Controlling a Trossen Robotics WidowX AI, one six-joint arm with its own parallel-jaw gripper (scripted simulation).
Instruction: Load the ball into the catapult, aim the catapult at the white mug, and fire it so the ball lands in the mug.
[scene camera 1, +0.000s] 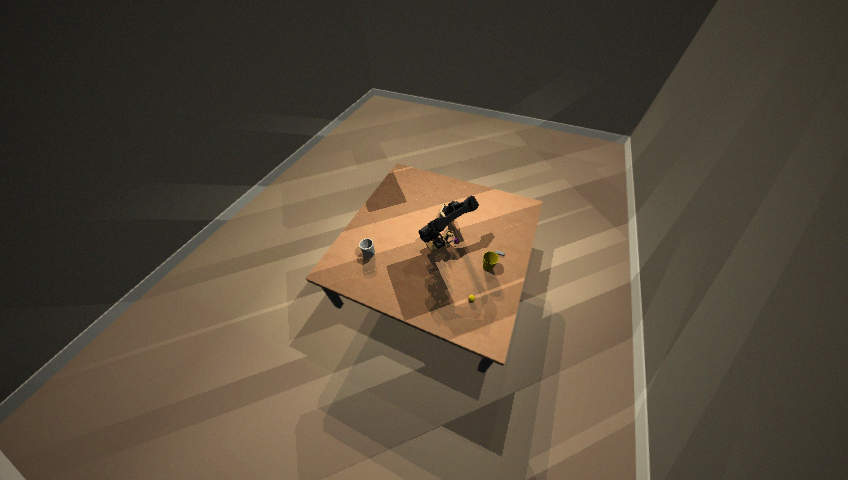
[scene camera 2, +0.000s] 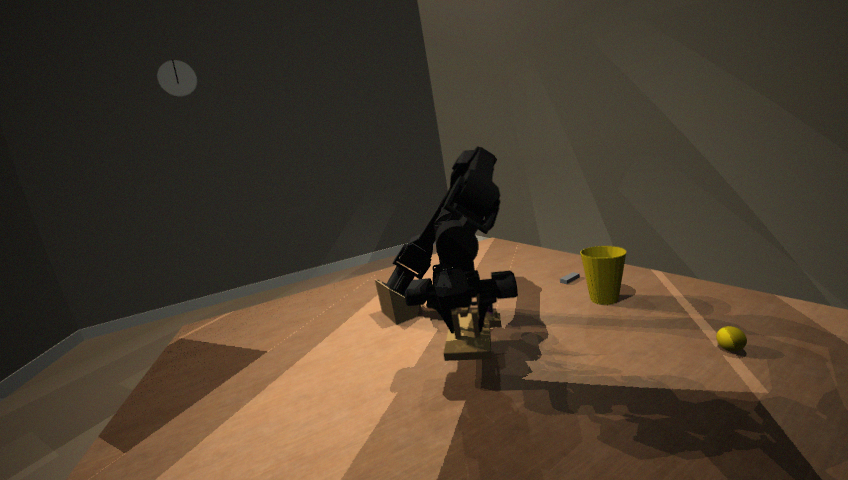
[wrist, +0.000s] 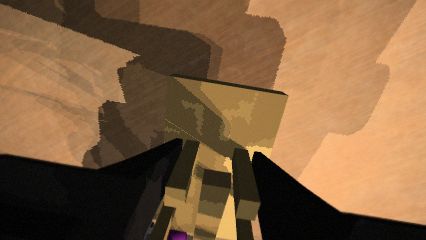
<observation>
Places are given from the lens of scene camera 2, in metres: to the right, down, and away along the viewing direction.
my gripper (scene camera 2: 466, 331): 0.08, 0.17, 0.55
yellow cup (scene camera 2: 603, 265): 0.39, 0.06, 0.65
</observation>
